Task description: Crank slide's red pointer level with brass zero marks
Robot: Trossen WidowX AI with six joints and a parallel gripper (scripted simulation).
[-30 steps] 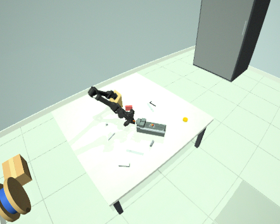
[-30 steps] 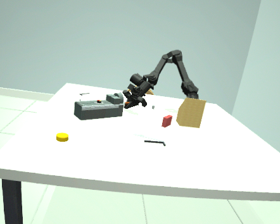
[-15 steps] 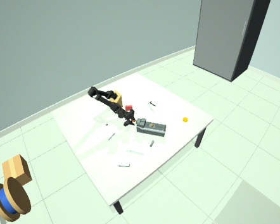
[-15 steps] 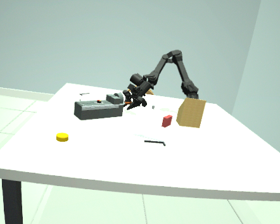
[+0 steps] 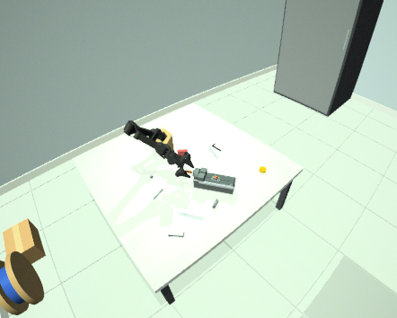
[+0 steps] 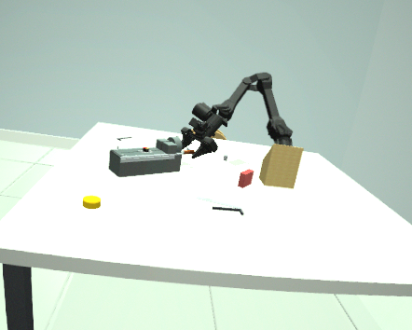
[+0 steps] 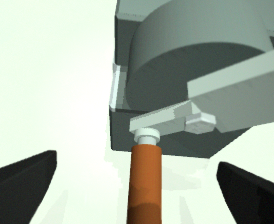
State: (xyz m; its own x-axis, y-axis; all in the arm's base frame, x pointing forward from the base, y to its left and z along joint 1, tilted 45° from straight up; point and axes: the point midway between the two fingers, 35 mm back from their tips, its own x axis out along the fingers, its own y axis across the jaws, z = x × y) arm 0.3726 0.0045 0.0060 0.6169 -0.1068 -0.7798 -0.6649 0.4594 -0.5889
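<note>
Now: the orange crank handle 10 mm to the right of my gripper tip, 10 mm behind it and 10 mm above it. Round my gripper tip: yellow disc: 450 mm to the left, 220 mm ahead, 50 mm below; then black hex key: 330 mm to the left, 200 mm behind, 60 mm below; then red pointer: 140 mm ahead, 90 mm to the left, 20 mm above.
</note>
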